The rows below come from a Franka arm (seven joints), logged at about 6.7 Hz.
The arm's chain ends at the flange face. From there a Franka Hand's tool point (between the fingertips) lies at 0.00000 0.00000 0.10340 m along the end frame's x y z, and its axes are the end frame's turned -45 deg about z.
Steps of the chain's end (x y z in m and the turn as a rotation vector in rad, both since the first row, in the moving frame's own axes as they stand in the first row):
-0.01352 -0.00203 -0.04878 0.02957 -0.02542 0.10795
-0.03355 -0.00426 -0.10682 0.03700 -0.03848 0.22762
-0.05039 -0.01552 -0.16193 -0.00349 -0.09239 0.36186
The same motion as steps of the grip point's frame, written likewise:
-0.00761 -0.01499 -0.04886 0.03888 0.00293 0.10795
-0.02019 -0.03222 -0.10697 0.05337 -0.00105 0.22762
-0.03034 -0.05421 -0.16237 0.06286 -0.06780 0.36186

